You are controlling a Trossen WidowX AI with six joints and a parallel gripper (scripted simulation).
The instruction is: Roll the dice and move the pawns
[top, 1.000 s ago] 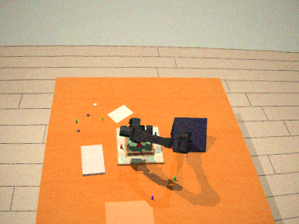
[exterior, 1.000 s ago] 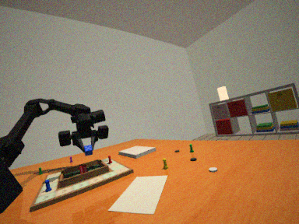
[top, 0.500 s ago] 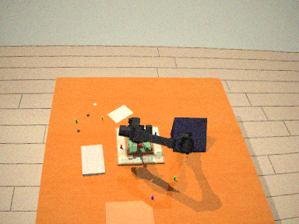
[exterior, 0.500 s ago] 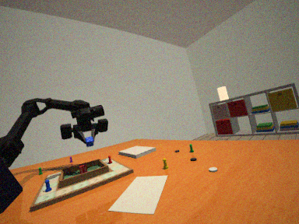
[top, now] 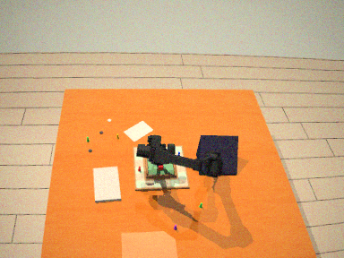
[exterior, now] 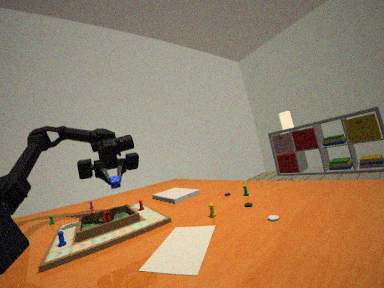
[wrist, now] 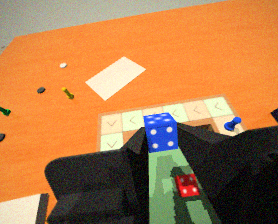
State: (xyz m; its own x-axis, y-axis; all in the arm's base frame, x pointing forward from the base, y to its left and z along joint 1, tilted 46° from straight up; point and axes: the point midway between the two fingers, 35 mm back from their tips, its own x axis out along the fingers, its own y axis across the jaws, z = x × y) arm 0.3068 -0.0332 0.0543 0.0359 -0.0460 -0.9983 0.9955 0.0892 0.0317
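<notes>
Now: the red pawn 100 mm below my gripper tip, 70 mm to the left of it and 70 mm ahead of it. The rest, counted from my gripper tip: green tray 120 mm below, 40 mm behind, 30 mm to the left; white card 230 mm to the right, 130 mm below, 90 mm ahead; blue pawn 140 mm behind, 100 mm below, 40 mm to the right.
</notes>
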